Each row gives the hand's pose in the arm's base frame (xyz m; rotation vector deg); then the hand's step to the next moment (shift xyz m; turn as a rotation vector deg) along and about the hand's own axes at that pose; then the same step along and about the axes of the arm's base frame.
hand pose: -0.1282 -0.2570 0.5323 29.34 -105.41 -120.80
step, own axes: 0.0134 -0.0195 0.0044 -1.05 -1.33 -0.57
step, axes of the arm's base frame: -0.0137 0.0006 -0.0198 1.21 0.15 -1.31
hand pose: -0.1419 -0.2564 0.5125 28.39 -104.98 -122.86
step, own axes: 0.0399 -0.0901 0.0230 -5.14 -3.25 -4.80
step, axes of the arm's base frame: -0.0449 0.0180 -0.0889 6.74 -1.60 -3.47
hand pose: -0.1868 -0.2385 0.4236 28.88 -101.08 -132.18
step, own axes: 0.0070 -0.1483 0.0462 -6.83 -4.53 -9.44
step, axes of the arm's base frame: -0.0163 0.0791 -0.1328 10.13 -4.80 -5.52
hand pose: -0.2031 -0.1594 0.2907 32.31 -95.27 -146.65
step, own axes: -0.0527 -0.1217 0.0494 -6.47 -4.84 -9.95
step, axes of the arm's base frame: 0.0533 0.1070 -0.0758 10.01 -5.20 -6.09
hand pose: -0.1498 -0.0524 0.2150 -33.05 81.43 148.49
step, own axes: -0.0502 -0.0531 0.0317 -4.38 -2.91 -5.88
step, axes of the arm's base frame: 0.0531 0.0590 -0.0068 6.44 -3.01 -3.42
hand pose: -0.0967 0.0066 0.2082 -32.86 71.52 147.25
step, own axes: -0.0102 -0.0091 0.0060 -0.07 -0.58 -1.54
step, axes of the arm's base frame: 0.0110 0.0100 0.0015 0.65 -0.86 -1.24
